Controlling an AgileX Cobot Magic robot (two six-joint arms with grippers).
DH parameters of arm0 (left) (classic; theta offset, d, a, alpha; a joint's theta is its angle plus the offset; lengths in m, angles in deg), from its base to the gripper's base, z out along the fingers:
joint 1: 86.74 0.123 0 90
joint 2: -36.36 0 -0.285 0
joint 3: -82.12 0 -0.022 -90
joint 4: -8.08 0.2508 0 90
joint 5: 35.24 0 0.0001 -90
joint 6: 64.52 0.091 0 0
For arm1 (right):
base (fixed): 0 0 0 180
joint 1: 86.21 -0.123 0 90
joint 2: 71.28 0 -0.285 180
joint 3: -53.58 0 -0.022 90
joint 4: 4.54 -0.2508 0 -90
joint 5: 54.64 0 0.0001 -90
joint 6: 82.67 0.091 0 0
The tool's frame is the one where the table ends.
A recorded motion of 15 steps. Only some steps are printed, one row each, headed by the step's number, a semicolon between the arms.
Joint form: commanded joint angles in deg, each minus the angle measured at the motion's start. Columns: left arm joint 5, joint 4, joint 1, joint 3, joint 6, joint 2; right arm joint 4, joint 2, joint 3, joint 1, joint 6, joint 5.
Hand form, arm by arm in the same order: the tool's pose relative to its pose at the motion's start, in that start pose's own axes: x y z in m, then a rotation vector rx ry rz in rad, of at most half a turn. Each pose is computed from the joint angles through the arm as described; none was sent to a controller.
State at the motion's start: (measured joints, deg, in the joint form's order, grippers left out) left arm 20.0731 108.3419 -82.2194 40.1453 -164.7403 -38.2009; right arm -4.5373 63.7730 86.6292 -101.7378 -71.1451 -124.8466
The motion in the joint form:
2: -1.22 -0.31 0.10 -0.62 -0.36 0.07; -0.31 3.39 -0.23 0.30 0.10 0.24
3: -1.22 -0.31 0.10 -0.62 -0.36 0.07; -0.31 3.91 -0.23 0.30 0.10 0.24
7: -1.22 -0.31 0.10 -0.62 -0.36 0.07; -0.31 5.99 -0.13 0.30 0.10 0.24
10: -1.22 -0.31 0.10 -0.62 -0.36 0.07; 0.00 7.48 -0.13 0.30 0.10 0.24
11: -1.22 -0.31 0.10 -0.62 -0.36 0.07; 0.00 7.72 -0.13 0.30 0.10 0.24
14: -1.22 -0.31 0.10 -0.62 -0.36 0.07; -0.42 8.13 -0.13 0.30 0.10 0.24
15: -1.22 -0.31 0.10 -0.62 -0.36 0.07; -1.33 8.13 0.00 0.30 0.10 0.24
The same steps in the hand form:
2: 0.0024 0.0022 0.0001 -0.0209 -0.0033 -0.0178; -0.0003 -0.0020 0.0288 0.0075 0.0587 0.0090
3: 0.0024 0.0022 0.0001 -0.0209 -0.0033 -0.0178; -0.0001 -0.0020 0.0331 0.0093 0.0676 0.0090
7: 0.0024 0.0022 0.0001 -0.0209 -0.0033 -0.0178; 0.0004 -0.0021 0.0497 0.0161 0.1014 0.0091
10: 0.0024 0.0022 0.0001 -0.0209 -0.0033 -0.0178; 0.0013 -0.0028 0.0619 0.0262 0.1259 0.0070
11: 0.0024 0.0022 0.0001 -0.0209 -0.0033 -0.0178; 0.0015 -0.0028 0.0639 0.0270 0.1300 0.0070
14: 0.0024 0.0022 0.0001 -0.0209 -0.0033 -0.0178; 0.0020 -0.0023 0.0673 0.0219 0.1384 0.0100
15: 0.0024 0.0022 0.0001 -0.0209 -0.0033 -0.0178; 0.0018 -0.0009 0.0667 0.0072 0.1390 0.0164

